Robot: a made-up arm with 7 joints. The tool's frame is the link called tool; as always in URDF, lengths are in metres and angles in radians.
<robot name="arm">
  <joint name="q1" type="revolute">
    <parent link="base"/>
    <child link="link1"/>
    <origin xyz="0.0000 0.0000 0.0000"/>
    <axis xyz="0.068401 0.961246 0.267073"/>
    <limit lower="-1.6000" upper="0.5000"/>
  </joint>
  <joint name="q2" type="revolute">
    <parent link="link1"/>
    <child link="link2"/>
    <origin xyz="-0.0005 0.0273 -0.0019"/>
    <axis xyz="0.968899 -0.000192 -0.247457"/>
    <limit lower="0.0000" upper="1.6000"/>
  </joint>
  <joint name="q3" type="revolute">
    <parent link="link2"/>
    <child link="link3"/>
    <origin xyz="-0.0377 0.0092 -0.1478"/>
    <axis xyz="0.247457 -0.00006 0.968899"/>
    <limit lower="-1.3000" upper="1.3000"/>
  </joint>
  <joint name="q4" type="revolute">
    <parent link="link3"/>
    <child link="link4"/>
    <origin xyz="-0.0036 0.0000 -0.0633"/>
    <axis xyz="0.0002 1 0.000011"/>
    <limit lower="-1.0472" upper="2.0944"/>
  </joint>
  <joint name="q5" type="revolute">
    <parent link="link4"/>
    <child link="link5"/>
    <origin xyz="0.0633 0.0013 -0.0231"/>
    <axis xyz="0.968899 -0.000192 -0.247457"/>
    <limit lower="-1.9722" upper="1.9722"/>
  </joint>
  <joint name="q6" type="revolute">
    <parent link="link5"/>
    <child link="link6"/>
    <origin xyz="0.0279 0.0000 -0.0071"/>
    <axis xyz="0.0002 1 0.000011"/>
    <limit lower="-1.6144" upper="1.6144"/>
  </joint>
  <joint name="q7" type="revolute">
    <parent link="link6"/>
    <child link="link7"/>
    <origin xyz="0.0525 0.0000 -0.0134"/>
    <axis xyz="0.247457 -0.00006 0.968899"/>
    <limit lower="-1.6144" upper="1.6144"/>
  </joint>
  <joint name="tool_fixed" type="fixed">
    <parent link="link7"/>
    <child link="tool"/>
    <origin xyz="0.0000 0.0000 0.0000" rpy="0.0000 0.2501 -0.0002"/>
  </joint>
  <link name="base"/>
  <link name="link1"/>
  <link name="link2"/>
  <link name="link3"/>
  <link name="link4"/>
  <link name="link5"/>
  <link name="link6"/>
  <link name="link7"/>
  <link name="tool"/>
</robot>
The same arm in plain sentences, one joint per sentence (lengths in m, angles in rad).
The arm has seven revolute joints in a row. What follows holds with every joint at zero, and every direction is one of the base frame's. Joint 1 is mounted at the same point as the base frame's origin and turns about the direction (0.068403, 0.961235, 0.26711), from -1.6000 to 0.5000 rad. Joint 2 is mounted 0.0005 m along -x and 0.0273 m along +y and 0.0019 m along -z from joint 1 and turns about the direction (0.968889, -0.0002, -0.247497), from 0.0000 to 1.6000 rad. Joint 3 is mounted 0.0377 m along -x and 0.0092 m along +y and 0.1478 m along -z from joint 2 and turns about the direction (0.247497, -0.0001, 0.968889), from -1.3000 to 1.3000 rad. Joint 4 is mounted 0.0036 m along -x and 0.0633 m along -z from joint 3 and turns about the direction (0.0002, 1, 0), from -1.0472 to 2.0944 rad. Joint 5 is mounted 0.0633 m along +x and 0.0013 m along +y and 0.0231 m along -z from joint 4 and turns about the direction (0.968889, -0.0002, -0.247497), from -1.9722 to 1.9722 rad. Joint 6 is mounted 0.0279 m along +x and 0.0071 m along -z from joint 5 and turns about the direction (0.0002, 1, 0), from -1.6144 to 1.6144 rad. Joint 7 is mounted 0.0525 m along +x and 0.0134 m along -z from joint 6 and turns about the direction (0.247497, -0.0001, 0.968889), from -1.6144 to 1.6144 rad. The tool frame, which is the frame that the pose is given for, is mounted at the same point as joint 7; its axes are the base frame's turned by roll 0.0000, pitch 0.2501 and yaw -0.0002 rad (as in URDF: about the fixed x, then y, then z).
